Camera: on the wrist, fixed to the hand. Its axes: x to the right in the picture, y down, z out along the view.
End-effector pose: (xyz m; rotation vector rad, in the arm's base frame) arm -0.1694 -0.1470 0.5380 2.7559 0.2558 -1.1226
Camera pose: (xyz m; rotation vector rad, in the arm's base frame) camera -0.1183 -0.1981 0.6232 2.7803 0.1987 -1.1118
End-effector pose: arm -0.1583 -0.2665 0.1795 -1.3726 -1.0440 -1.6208
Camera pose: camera -0.1238 -0.3689 0.1509 -1.3544 -1.0293 -1.5837
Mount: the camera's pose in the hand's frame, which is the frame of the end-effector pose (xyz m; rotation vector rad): -0.0289 0.0674 -0.0843 0.0273 0.0109 0.0318
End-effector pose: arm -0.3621 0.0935 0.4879 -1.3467 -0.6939 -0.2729
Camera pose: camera -0.3214 0.0227 0.4116 -1.3282 -0.6644 -0.2443
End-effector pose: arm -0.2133 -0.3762 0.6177 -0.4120 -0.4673 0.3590
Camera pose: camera -0.2113 -0.3556 0.5079 -0.3950 -0.4452 0.3933
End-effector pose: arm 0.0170 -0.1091 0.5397 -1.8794 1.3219 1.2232
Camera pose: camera -0.0172 -0.1905 0.6082 -1.8552 1.3724 1.2063
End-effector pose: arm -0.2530 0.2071 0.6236 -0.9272 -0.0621 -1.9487
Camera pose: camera -0.2421 0.1574 0.5241 -0.8945 -0.0671 -1.9189
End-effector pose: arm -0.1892 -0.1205 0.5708 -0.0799 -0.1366 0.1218
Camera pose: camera -0.2136 -0.0635 0.4779 -0.0555 -0.1228 0.1549
